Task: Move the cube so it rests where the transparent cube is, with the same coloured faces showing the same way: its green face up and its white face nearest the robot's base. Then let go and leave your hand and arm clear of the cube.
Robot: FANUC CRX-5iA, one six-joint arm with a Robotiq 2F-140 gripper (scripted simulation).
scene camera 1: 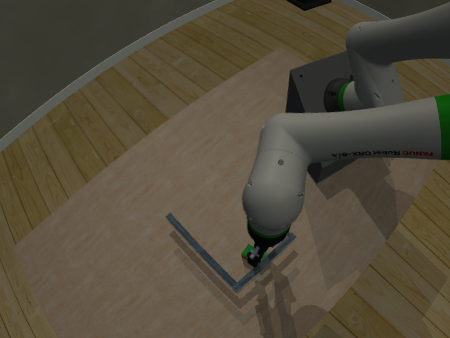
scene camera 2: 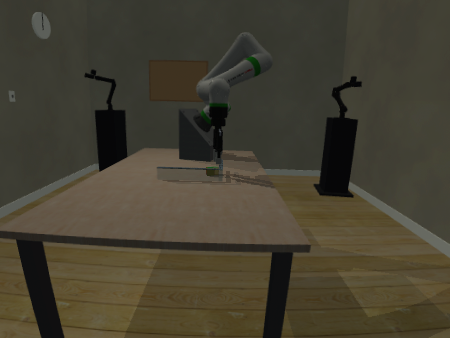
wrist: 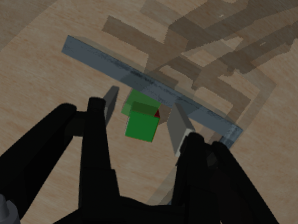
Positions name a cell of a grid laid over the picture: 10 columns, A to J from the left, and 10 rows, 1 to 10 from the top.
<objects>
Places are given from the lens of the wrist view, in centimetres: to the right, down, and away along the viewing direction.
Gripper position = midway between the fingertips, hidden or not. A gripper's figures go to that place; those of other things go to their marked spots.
my gripper (wrist: E5): -1, -1, 20
cube (wrist: E6): -1, 2, 24
</objects>
